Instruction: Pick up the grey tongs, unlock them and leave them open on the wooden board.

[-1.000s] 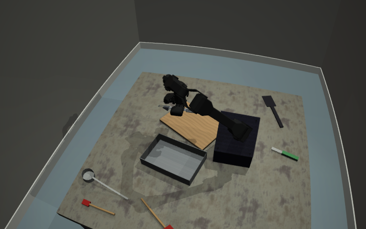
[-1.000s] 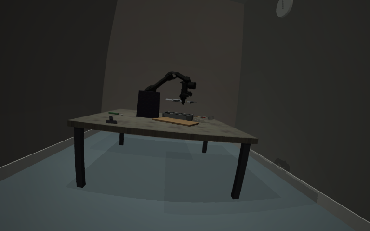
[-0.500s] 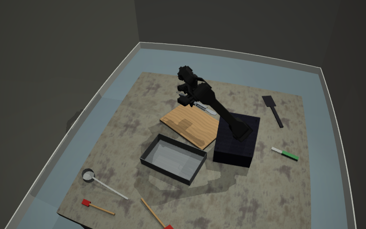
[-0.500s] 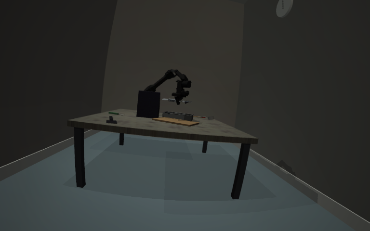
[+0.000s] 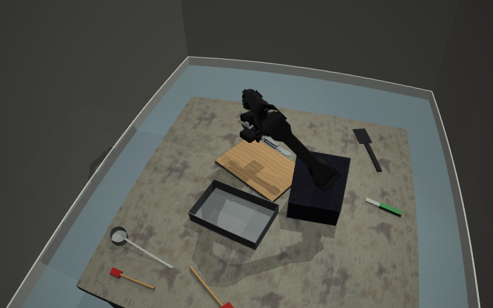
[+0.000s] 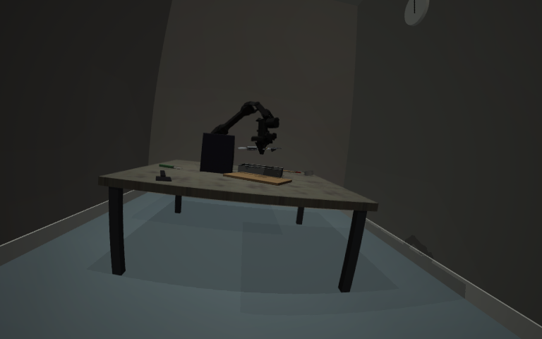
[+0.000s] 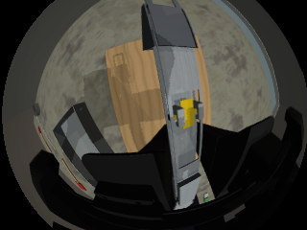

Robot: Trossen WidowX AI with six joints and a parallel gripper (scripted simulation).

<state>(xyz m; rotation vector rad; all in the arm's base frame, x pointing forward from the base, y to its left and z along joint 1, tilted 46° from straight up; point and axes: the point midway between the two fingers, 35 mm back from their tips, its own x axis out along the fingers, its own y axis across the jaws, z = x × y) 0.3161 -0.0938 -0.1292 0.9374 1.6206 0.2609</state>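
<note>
Now: the yellow lock piece 2 cm ahead of my gripper tip, 1 cm to the right of it and 4 cm above it. From my gripper tip the other things lie so: black spatula (50 cm behind, 29 cm to the right, 15 cm below); then dark roasting tin (1 cm ahead, 31 cm to the left, 13 cm below); then wooden board (1 cm behind, 1 cm to the left, 15 cm below).
</note>
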